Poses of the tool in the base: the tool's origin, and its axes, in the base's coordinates. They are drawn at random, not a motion.
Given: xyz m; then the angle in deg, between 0 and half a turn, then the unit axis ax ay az.
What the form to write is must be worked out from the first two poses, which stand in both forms.
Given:
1: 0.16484 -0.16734 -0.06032 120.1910 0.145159 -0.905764 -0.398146
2: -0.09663 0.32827 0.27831 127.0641 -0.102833 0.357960 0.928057
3: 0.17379 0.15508 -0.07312 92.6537 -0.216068 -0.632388 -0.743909
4: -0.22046 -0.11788 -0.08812 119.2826 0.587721 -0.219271 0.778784
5: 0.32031 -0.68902 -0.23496 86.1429 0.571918 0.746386 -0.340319
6: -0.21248 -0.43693 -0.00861 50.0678 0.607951 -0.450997 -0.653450
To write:
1:
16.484 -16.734 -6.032
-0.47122 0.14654 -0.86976
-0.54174 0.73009 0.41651
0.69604 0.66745 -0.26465

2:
-9.663 32.827 27.831
-0.58576 -0.79955 0.13268
0.68156 -0.39734 0.61449
-0.43859 0.45037 0.77769

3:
17.379 15.508 -7.312
0.00255 0.88608 -0.46353
-0.60015 0.37213 0.70806
0.79989 0.27638 0.53272

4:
-22.046 -11.788 -8.812
0.02525 -0.87117 0.49033
0.48737 -0.41752 -0.76691
0.87283 0.25833 0.41404

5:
32.031 -68.902 -23.496
0.37236 0.73771 0.56315
0.05861 0.58689 -0.80755
-0.92624 0.33370 0.17529

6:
-21.248 -43.693 -0.861
0.77424 0.40288 -0.48810
-0.59926 0.71472 -0.36064
0.20356 0.57172 0.79480

